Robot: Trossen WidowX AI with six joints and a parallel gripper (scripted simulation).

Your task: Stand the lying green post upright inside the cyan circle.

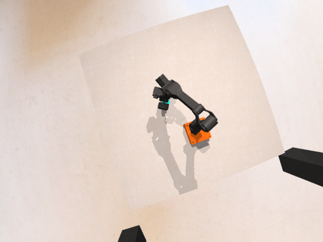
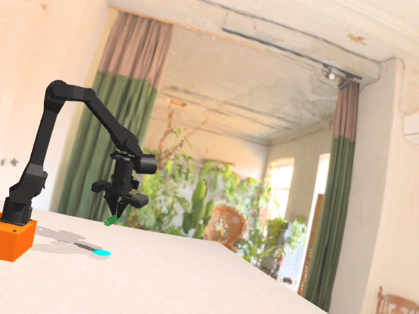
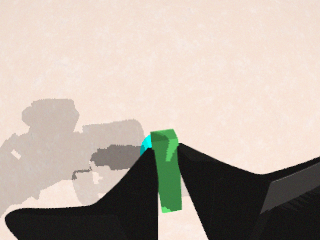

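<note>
Right now my gripper tip is 12 cm above the cyan circle, 2 cm to the left of it and 2 cm past it. The rest, counted from my gripper tip: green post (2 cm to the right, 1 cm below, 1 cm behind).
</note>
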